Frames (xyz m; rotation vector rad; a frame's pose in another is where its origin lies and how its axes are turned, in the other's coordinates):
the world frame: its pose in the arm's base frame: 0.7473 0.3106 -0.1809 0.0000 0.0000 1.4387
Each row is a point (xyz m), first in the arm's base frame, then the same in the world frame.
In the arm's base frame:
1: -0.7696 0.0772 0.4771
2: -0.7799 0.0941 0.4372
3: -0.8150 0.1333 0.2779
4: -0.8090 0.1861 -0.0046
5: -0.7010 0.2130 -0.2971
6: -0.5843 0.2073 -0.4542
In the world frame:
1: -0.4312 1.4729 0.6580
2: -0.4158 1.4854 0.6181
3: -0.3815 1.5253 0.4588
4: -0.3284 1.5263 0.1763
5: -0.2875 1.4228 -0.1162
6: -0.2778 1.3064 -0.2733

